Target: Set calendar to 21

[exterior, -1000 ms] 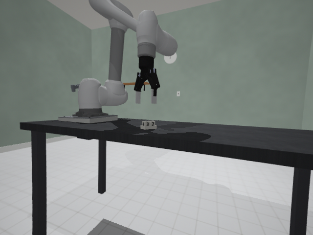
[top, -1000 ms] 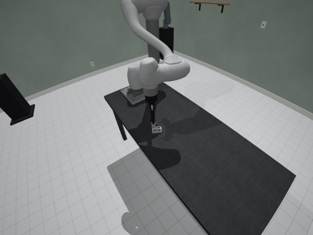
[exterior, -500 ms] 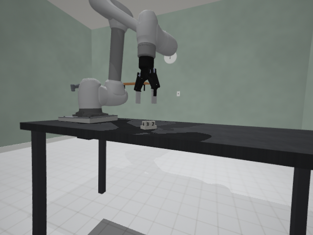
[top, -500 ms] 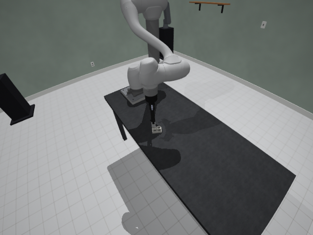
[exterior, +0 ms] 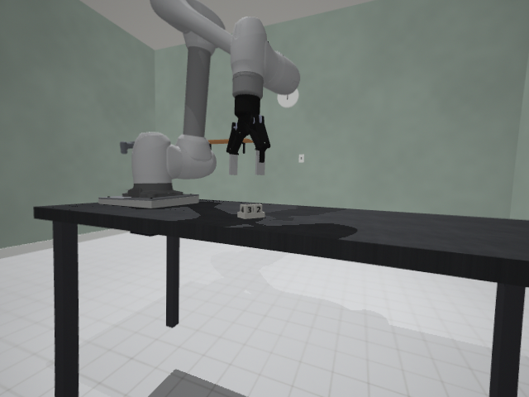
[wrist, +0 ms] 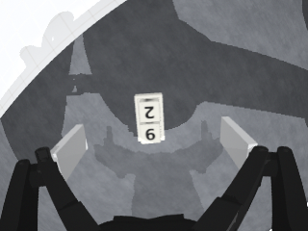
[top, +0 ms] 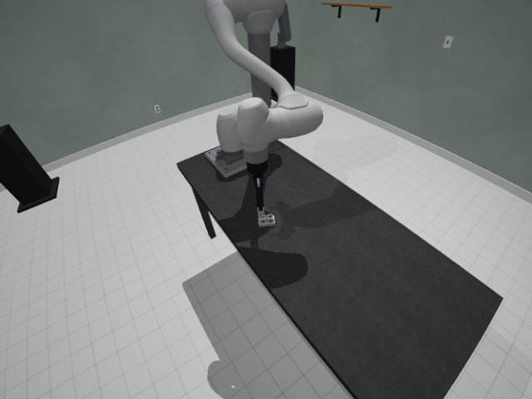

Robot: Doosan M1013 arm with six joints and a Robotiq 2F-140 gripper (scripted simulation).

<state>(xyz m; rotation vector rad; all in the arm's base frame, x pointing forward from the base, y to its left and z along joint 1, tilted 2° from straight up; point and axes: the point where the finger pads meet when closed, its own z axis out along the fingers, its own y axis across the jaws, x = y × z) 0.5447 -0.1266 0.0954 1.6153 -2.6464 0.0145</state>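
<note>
Right now the cube is 110 mm below my hand, 30 mm to the left of it and 20 mm ahead of it. Round my hand: white tray: 130 mm below, 20 mm to the left, 10 mm ahead.
</note>
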